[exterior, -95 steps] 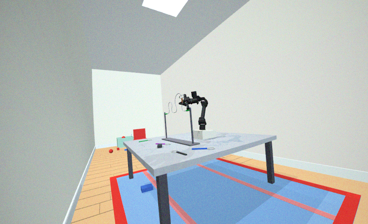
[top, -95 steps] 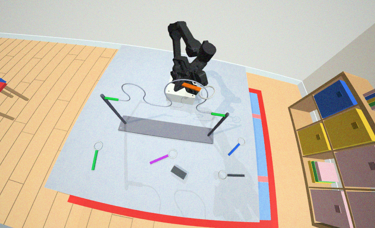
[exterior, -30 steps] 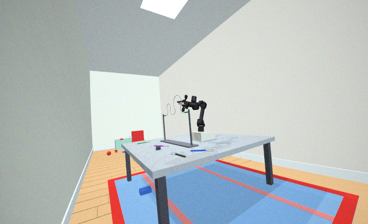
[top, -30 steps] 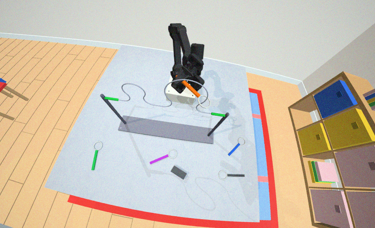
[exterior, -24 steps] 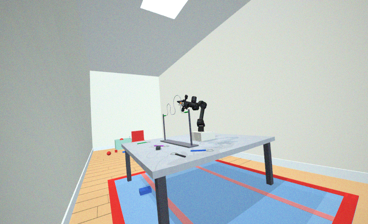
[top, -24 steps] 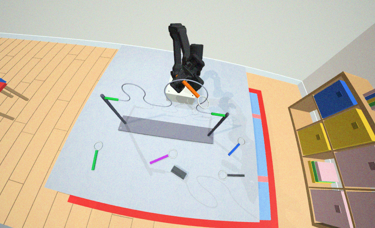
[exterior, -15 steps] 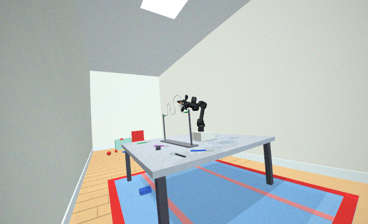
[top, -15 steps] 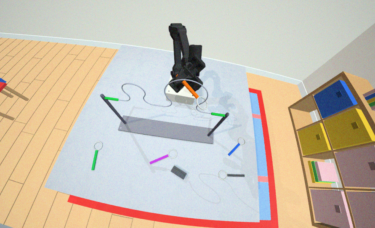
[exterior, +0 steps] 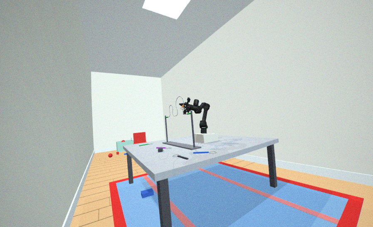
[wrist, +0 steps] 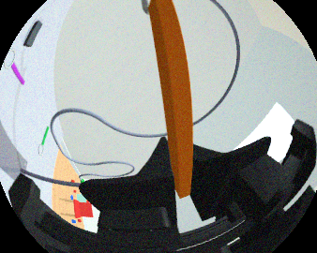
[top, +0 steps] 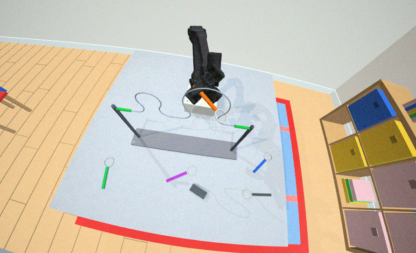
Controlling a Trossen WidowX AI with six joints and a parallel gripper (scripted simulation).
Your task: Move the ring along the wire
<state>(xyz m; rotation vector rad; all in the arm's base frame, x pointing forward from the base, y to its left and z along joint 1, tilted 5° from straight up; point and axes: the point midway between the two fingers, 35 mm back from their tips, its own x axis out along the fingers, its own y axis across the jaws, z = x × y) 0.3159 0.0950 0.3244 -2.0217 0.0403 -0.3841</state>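
The orange-handled ring lies 8 cm to the left of my gripper tip, 5 cm below it and 1 cm behind it. Round my gripper tip: blue-handled ring (48 cm to the left, 44 cm below, 3 cm behind); dark block (44 cm below, 26 cm ahead, 14 cm to the left); purple-handled ring (44 cm below, 20 cm ahead, 3 cm to the left).
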